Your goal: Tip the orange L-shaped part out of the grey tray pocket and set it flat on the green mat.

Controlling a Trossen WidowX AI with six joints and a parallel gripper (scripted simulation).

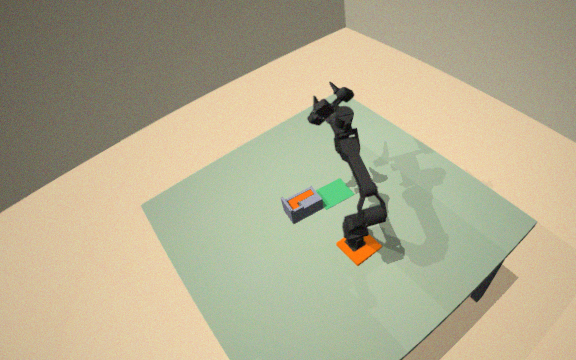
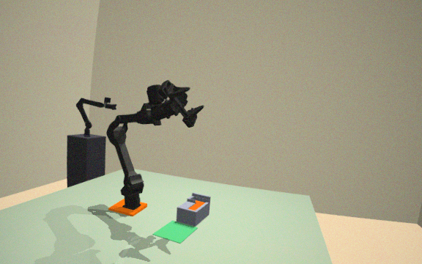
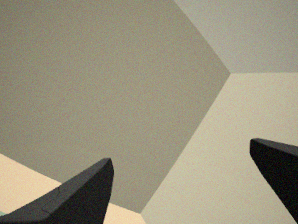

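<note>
Now: gripper tip 47 cm above the orange L-shaped part, 20 cm to the right of it and 4 cm past it. The rest, counted from my gripper tip: green mat (53 cm below, 6 cm behind, 3 cm to the left).
</note>
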